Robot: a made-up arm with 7 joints.
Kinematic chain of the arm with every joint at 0, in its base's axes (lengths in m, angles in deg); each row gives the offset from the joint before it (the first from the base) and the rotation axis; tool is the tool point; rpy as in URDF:
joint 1: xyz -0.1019 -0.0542 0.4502 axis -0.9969 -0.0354 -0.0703
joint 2: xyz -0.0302 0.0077 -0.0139 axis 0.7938 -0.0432 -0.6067
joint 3: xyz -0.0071 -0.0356 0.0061 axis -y
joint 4: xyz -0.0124 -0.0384 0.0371 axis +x
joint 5: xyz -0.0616 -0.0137 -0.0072 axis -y
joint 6: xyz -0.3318 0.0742 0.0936 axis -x
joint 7: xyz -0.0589 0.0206 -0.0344 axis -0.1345 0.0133 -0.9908
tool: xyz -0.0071 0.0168 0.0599 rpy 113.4 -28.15 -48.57
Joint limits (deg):
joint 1: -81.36..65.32
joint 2: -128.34..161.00
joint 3: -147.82..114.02
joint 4: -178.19..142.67
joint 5: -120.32..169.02
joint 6: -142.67..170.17
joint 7: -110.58..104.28
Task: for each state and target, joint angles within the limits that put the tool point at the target. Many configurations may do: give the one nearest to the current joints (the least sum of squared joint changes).
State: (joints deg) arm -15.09 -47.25 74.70 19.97 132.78 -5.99 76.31
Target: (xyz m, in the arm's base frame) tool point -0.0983 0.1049 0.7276
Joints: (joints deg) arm -34.78 -56.01 110.47 3.17 155.79 -9.34 60.43
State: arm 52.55 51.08 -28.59 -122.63 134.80 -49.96 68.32
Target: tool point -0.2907 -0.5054 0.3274
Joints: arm 24.31 64.17 -52.39 -124.48 121.69 -47.24 50.15
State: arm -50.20 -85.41 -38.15 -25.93 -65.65 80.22 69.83
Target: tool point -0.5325 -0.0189 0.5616
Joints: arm -47.77 -107.02 -24.27 -36.98 -47.29 76.54 62.62
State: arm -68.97 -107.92 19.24 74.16 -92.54 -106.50 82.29
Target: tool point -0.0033 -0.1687 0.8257
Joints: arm -72.99 -105.57 24.84 69.80 -110.77 -107.73 86.70
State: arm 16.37 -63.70 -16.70 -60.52 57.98 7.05 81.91
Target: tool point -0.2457 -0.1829 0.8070
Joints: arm 42.63 -83.59 -36.91 -22.77 90.59 17.28 92.21
